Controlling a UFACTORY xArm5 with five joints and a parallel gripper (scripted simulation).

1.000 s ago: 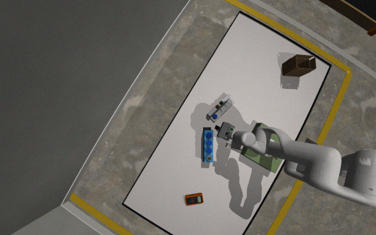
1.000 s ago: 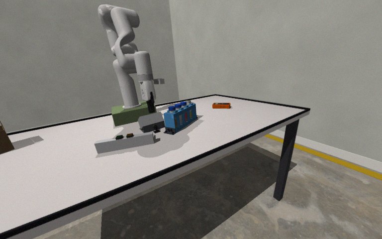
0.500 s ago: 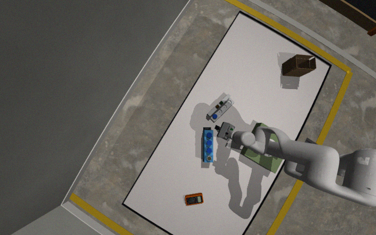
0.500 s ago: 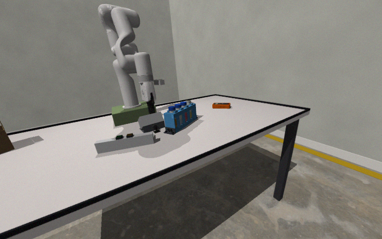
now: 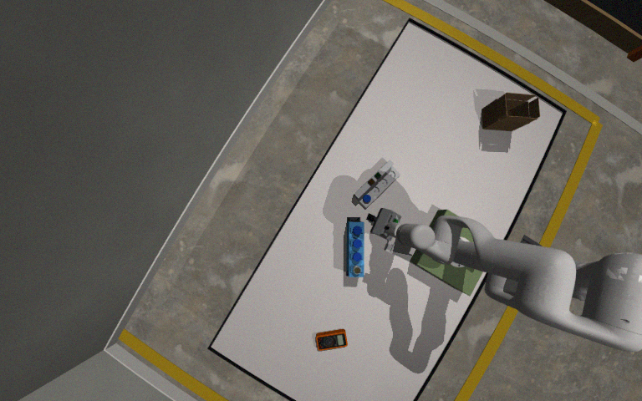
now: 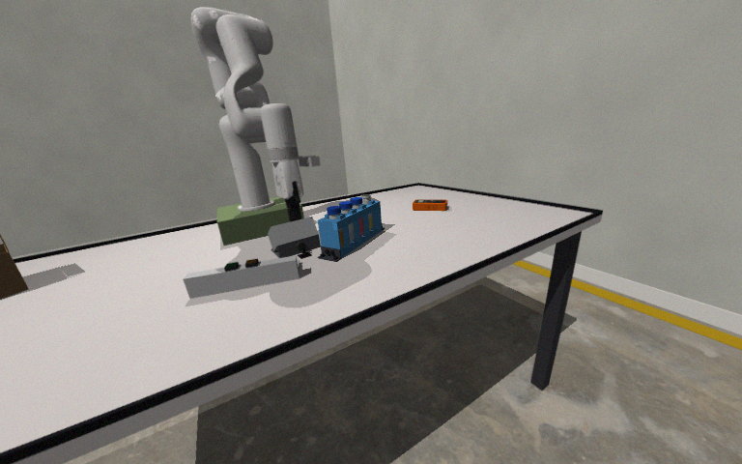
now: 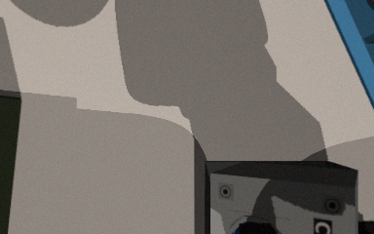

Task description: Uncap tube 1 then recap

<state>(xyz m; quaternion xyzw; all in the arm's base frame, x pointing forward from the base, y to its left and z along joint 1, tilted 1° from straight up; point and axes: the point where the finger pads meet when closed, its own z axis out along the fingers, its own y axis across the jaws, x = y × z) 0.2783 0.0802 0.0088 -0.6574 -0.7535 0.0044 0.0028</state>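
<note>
My hand is 30 mm above the blue key. Also, from my hand: blue cap: 160 mm ahead, 80 mm below, 70 mm to the right; then green key: 40 mm to the right, 20 mm below, 10 mm ahead; then grey key housing: 40 mm below, 20 mm to the right, 20 mm ahead.
</note>
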